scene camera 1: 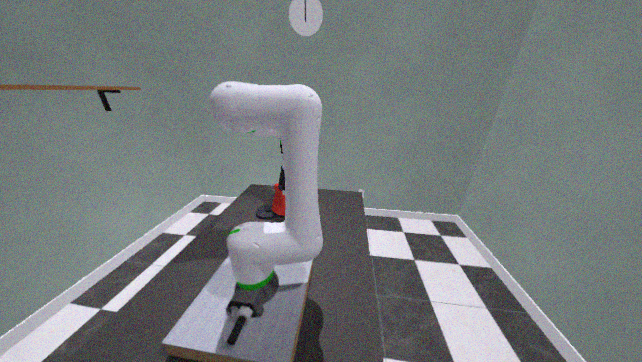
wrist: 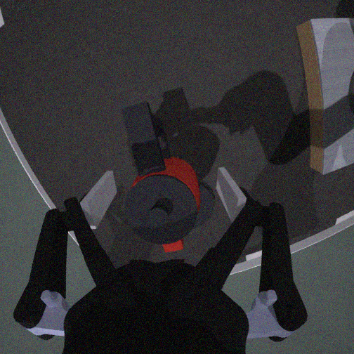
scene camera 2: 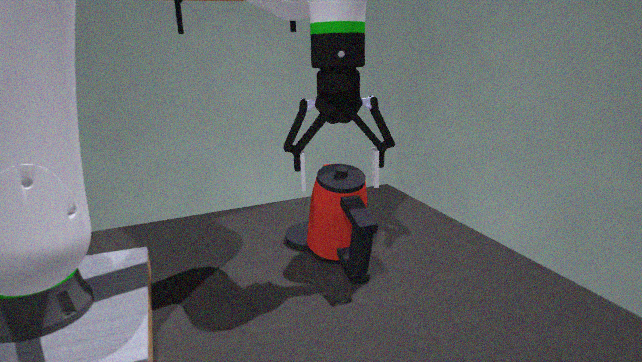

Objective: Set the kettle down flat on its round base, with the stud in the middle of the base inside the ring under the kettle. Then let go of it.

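Note:
The red kettle point(scene camera 1: 279, 201) point(scene camera 2: 327, 225) point(wrist: 186, 172) has a dark lid and a dark handle, which faces scene camera 2. It looks slightly tilted and off-centre from its dark round base point(scene camera 1: 265, 212) point(scene camera 2: 296, 237) point(wrist: 206, 205). Part of the base shows beyond the kettle's side. Whether the kettle's bottom edge rests on the base's rim or on the table cannot be told. The stud and the ring are hidden. My gripper point(scene camera 2: 340, 188) point(wrist: 165, 179) is wide open above the kettle, its pads apart on either side of the lid, touching nothing that I can see.
The dark table point(scene camera 1: 342, 225) point(scene camera 2: 450, 300) point(wrist: 75, 75) carries the kettle and base. The arm stands on a pale board point(scene camera 1: 200, 325) point(scene camera 2: 142, 270) point(wrist: 316, 100) with a wooden edge. A wall shelf point(scene camera 1: 60, 87) is at upper left in scene camera 1.

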